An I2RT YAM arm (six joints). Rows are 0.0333 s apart.
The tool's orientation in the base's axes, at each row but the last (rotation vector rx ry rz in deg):
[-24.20 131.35 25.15]
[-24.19 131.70 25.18]
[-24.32 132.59 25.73]
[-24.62 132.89 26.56]
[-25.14 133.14 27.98]
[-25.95 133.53 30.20]
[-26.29 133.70 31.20]
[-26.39 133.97 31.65]
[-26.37 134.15 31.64]
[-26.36 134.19 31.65]
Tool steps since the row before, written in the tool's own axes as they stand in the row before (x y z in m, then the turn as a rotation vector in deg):
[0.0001 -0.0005 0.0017 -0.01 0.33 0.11]
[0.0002 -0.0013 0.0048 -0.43 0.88 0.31]
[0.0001 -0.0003 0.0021 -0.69 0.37 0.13]
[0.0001 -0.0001 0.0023 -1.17 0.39 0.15]
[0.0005 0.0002 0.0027 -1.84 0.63 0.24]
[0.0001 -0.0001 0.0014 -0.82 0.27 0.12]
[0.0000 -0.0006 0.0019 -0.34 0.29 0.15]
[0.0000 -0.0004 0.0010 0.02 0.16 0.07]
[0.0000 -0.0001 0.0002 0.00 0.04 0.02]
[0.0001 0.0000 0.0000 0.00 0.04 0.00]
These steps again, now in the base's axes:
[0.0012 0.0003 -0.0013 -0.07 0.34 0.00]
[0.0034 0.0009 -0.0036 0.10 0.99 0.27]
[0.0013 0.0006 -0.0015 0.39 0.50 0.48]
[0.0013 0.0009 -0.0016 0.72 0.61 0.81]
[0.0011 0.0013 -0.0021 1.13 0.97 1.27]
[0.0008 0.0006 -0.0010 0.52 0.43 0.55]
[0.0013 0.0004 -0.0014 0.19 0.38 0.21]
[0.0007 0.0002 -0.0008 -0.05 0.17 -0.02]
[0.0002 0.0000 -0.0002 -0.01 0.04 0.00]
[-0.0001 0.0000 -0.0001 -0.02 0.03 0.01]

